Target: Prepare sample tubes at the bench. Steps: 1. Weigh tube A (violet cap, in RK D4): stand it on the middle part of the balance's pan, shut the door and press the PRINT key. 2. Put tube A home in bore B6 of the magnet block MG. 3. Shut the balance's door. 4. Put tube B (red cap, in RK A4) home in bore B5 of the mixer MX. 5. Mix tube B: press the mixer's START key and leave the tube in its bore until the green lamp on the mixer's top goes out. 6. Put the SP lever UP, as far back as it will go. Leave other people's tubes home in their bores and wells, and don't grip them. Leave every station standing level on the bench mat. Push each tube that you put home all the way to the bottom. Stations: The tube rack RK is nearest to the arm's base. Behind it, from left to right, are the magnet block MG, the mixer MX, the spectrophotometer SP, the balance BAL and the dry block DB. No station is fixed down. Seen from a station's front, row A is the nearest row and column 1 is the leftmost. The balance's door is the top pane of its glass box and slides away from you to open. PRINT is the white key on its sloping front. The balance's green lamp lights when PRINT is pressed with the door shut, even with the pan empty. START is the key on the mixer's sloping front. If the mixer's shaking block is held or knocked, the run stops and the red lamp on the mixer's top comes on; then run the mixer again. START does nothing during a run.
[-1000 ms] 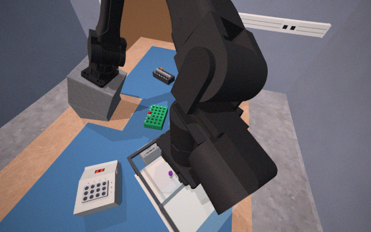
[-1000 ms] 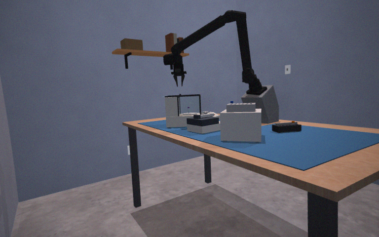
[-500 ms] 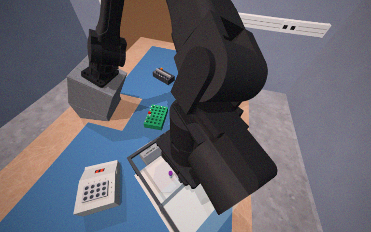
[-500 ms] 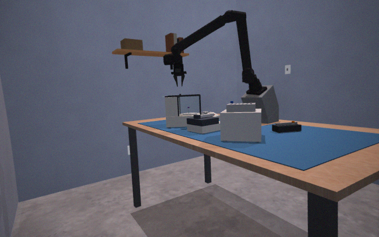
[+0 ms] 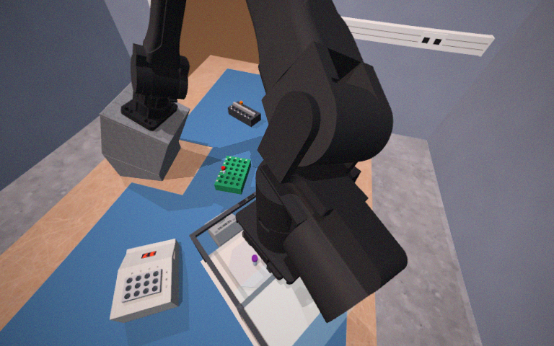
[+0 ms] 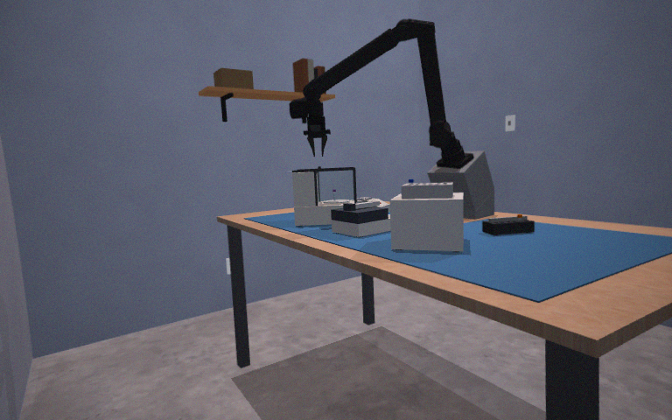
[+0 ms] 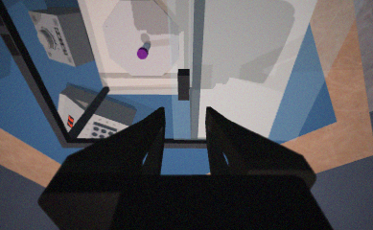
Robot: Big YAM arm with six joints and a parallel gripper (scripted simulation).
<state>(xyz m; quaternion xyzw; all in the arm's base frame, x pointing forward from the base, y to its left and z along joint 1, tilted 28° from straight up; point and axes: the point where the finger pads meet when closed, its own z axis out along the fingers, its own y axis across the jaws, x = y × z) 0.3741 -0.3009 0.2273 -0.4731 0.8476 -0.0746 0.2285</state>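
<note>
Right now my hand is 2 cm short of the balance door, 1 cm to the left of it and 6 cm above it. The rest, counted from my hand: dry block DB (28 cm behind, 6 cm to the right, 24 cm below); SP lever (2 cm behind, 29 cm to the left, 18 cm below); white print key (18 cm behind, 11 cm to the left, 20 cm below).
</note>
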